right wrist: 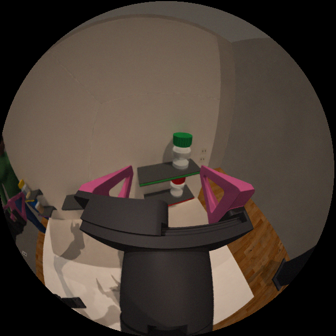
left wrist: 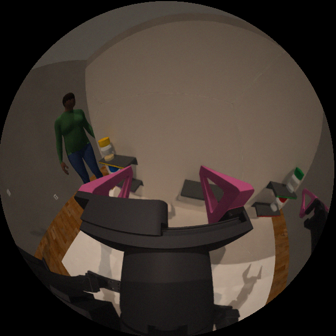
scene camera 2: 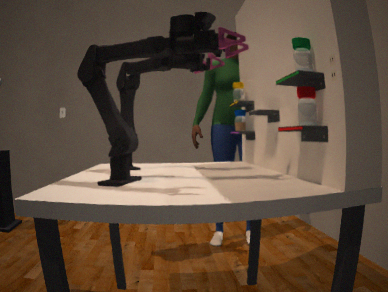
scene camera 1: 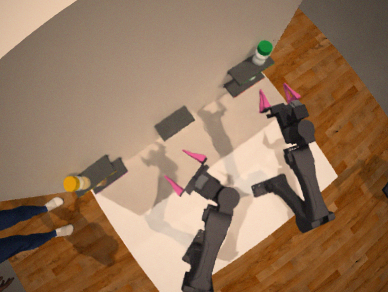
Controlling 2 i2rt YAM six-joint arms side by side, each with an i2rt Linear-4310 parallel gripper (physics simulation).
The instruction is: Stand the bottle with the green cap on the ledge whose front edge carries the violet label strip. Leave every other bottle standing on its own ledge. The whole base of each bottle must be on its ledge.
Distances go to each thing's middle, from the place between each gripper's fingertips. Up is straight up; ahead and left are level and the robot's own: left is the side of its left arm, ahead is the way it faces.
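There is the plain ledge (scene camera 1: 181, 118), 34 cm to the left of my right hand, 18 cm below it and 16 cm ahead of it. With the green-strip ledge (right wrist: 149, 173), I find my right hand 11 cm above it, 13 cm short of it and 6 cm to the left of it.
Counting from my left hand instead, the green-strip ledge is 12 cm ahead, 49 cm to the right and 13 cm below. The plain ledge is 15 cm ahead of my left hand, 9 cm to the right of it and 20 cm below it.
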